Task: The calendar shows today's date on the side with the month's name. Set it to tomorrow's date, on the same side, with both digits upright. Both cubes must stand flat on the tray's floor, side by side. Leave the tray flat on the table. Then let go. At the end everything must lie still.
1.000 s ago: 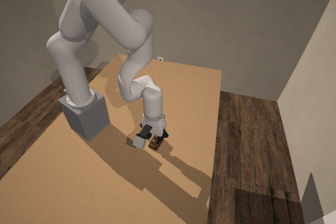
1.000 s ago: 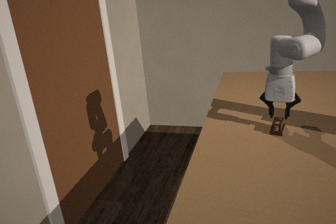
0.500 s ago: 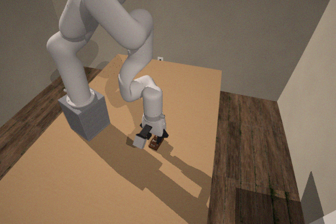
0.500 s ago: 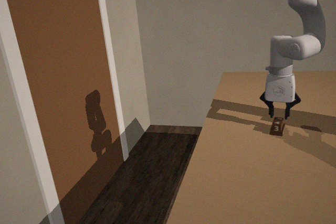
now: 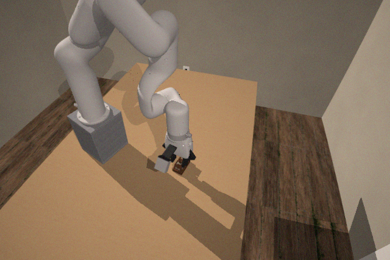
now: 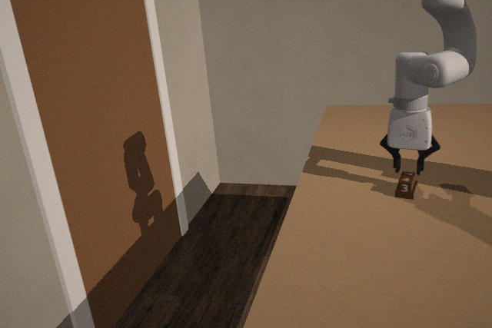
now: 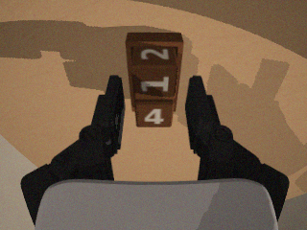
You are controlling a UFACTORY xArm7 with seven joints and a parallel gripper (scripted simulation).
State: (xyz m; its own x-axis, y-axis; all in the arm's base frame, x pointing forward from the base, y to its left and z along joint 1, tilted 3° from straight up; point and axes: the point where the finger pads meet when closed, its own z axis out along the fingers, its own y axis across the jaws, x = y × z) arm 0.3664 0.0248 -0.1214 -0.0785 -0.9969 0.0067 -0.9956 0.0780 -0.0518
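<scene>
The digit cube is 40 mm below my hand. From my hand the other things lie so: brown calendar tray 60 mm below, 20 mm to the left.
</scene>
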